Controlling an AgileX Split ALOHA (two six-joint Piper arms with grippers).
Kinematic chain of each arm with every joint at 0, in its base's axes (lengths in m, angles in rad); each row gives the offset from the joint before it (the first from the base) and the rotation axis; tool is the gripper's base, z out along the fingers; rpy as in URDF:
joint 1: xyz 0 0 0.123 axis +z
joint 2: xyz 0 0 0 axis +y
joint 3: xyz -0.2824 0 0.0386 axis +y
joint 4: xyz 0.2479 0 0.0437 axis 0.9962 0 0.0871
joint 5: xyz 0 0 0 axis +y
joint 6: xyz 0.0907 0 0.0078 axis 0.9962 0 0.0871
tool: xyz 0 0 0 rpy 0 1.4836 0
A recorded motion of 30 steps. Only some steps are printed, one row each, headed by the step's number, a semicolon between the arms.
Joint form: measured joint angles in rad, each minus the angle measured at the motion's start. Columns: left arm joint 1, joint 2, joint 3, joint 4, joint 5, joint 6; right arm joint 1, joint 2, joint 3, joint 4, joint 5, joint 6.
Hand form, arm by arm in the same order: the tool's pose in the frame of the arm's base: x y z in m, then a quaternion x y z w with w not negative. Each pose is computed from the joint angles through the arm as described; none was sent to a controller.
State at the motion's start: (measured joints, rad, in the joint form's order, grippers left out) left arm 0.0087 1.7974 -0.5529 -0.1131 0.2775 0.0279; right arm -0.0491 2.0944 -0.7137 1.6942 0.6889 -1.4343
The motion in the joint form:
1: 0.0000 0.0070 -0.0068 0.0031 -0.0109 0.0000; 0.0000 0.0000 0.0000 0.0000 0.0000 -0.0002
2: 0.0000 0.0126 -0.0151 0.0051 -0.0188 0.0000; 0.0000 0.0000 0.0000 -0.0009 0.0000 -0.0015
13: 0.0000 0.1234 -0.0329 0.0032 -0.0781 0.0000; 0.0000 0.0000 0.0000 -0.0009 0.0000 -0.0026
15: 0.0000 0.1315 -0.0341 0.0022 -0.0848 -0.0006; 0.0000 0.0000 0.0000 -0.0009 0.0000 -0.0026
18: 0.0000 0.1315 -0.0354 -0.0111 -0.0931 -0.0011; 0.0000 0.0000 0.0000 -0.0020 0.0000 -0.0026
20: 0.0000 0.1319 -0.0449 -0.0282 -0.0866 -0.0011; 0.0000 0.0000 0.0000 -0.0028 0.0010 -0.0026
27: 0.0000 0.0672 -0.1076 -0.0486 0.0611 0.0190; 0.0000 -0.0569 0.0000 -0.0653 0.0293 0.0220
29: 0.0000 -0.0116 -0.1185 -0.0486 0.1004 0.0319; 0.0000 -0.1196 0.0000 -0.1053 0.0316 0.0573
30: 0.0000 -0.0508 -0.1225 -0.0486 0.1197 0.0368; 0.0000 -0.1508 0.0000 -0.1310 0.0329 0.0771
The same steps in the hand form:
1: 0.2371 -0.0006 0.0779 -0.04226 0.99625 -0.01699 0.07349; 0.2929 0.0432 0.0475 0.09671 0.92259 0.34806 0.13542
2: 0.2401 -0.0004 0.0778 -0.04137 0.99590 -0.01643 0.07876; 0.2929 0.0432 0.0475 0.09570 0.92273 0.34791 0.13550
13: 0.2447 0.0001 0.0539 -0.04349 0.99705 -0.01305 0.06191; 0.2929 0.0432 0.0475 0.09519 0.92279 0.34784 0.13569
15: 0.2451 0.0002 0.0521 -0.04437 0.99702 -0.01284 0.06180; 0.2929 0.0432 0.0475 0.09519 0.92279 0.34784 0.13569
18: 0.2463 0.0001 0.0524 -0.05110 0.99637 -0.01423 0.06658; 0.2928 0.0432 0.0475 0.09469 0.92289 0.34777 0.13552
20: 0.2488 -0.0003 0.0533 -0.05923 0.99579 -0.01686 0.06789; 0.2928 0.0433 0.0475 0.09423 0.92280 0.34819 0.13537
27: 0.2591 -0.0026 0.0761 -0.05549 0.99632 -0.02956 0.05827; 0.2929 0.0456 0.0646 0.06399 0.91940 0.35945 0.14628
29: 0.2617 -0.0032 0.0978 -0.04694 0.99484 -0.03306 0.08366; 0.2937 0.0458 0.0821 0.05032 0.91744 0.35990 0.16202
30: 0.2620 -0.0034 0.1085 -0.04337 0.99386 -0.03466 0.09568; 0.2934 0.0459 0.0906 0.04197 0.91691 0.35936 0.16847

